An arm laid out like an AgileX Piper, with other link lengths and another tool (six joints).
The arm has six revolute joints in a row. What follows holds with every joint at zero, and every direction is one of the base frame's. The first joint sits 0.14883 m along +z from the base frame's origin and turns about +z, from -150.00 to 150.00 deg. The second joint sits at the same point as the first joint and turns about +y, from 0.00 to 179.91 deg. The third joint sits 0.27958 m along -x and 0.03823 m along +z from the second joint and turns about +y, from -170.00 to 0.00 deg. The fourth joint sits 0.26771 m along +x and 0.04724 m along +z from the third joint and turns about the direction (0.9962, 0, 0.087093), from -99.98 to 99.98 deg. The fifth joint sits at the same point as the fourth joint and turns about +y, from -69.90 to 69.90 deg. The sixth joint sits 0.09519 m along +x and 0.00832 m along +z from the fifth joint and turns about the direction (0.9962, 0, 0.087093), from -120.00 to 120.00 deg. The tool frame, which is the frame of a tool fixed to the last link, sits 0.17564 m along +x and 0.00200 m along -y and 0.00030 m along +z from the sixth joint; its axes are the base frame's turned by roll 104.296, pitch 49.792 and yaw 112.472 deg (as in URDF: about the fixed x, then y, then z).
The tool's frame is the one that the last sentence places.
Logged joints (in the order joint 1, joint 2, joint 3, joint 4, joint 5, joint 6), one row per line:
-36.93, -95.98, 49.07, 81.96, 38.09, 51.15
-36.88, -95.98, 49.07, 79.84, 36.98, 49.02
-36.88, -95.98, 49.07, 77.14, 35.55, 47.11
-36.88, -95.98, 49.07, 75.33, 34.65, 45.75
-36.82, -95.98, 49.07, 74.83, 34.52, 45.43
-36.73, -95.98, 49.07, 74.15, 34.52, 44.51
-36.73, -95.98, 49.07, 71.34, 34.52, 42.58
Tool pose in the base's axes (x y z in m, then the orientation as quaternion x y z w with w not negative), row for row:
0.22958, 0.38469, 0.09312, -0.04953, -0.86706, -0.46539, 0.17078
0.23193, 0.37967, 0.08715, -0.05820, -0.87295, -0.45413, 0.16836
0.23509, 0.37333, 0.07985, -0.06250, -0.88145, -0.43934, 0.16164
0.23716, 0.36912, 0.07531, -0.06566, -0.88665, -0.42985, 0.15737
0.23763, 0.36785, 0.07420, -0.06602, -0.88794, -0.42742, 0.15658
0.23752, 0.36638, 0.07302, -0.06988, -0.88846, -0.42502, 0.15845
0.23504, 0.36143, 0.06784, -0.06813, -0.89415, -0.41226, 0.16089
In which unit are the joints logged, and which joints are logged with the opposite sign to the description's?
The joints are logged in degrees. Opposite sign: joint 1, joint 2, joint 3, joint 6.
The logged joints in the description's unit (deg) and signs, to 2 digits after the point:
36.93, 95.98, -49.07, 81.96, 38.09, -51.15
36.88, 95.98, -49.07, 79.84, 36.98, -49.02
36.88, 95.98, -49.07, 77.14, 35.55, -47.11
36.88, 95.98, -49.07, 75.33, 34.65, -45.75
36.82, 95.98, -49.07, 74.83, 34.52, -45.43
36.73, 95.98, -49.07, 74.15, 34.52, -44.51
36.73, 95.98, -49.07, 71.34, 34.52, -42.58

